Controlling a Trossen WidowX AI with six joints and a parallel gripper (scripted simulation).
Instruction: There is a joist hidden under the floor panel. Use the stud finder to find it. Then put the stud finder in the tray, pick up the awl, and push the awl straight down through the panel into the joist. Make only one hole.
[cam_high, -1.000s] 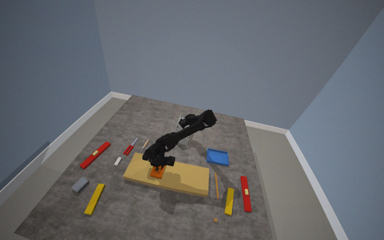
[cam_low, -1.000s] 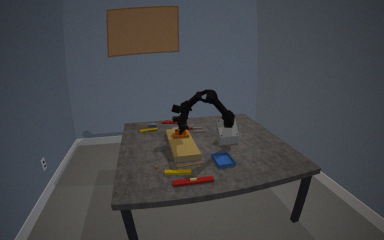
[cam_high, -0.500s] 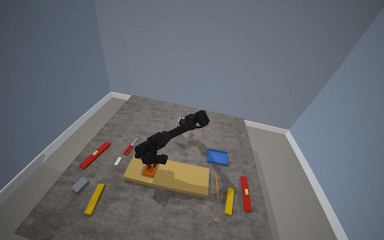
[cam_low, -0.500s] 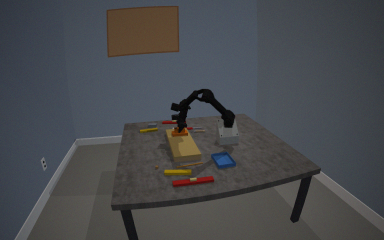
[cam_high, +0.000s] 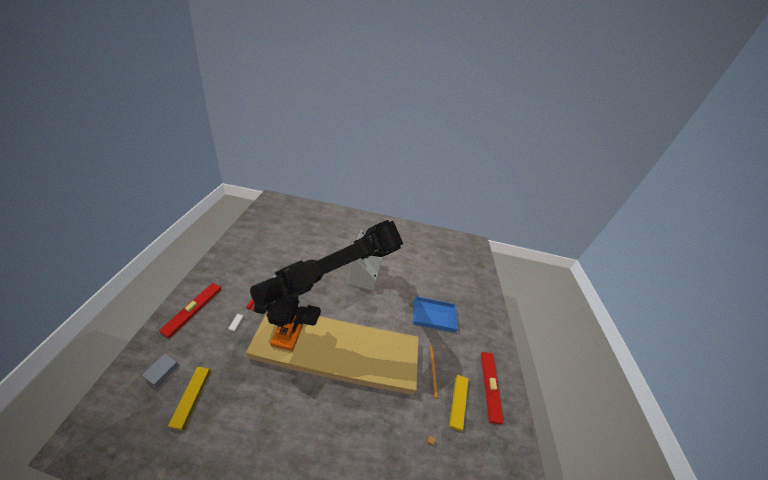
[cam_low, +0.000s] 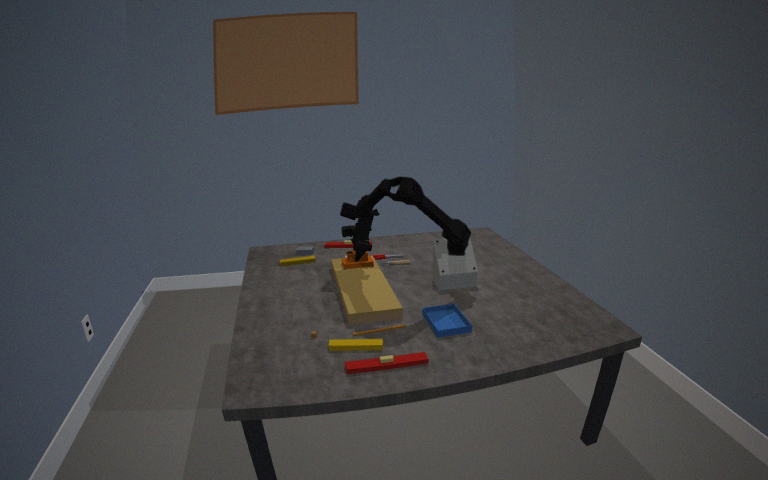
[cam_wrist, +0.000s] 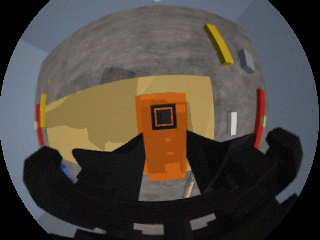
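Right now the blue tray is 28 cm behind my gripper tip, 46 cm to the left of it and 5 cm below it. Also, from my gripper tip: wooden-handled tool (16 cm behind, 9 cm to the right, 6 cm below); white piece (1 cm ahead, 19 cm to the right, 6 cm below); orange stud finder (1 cm ahead, 2 cm above).
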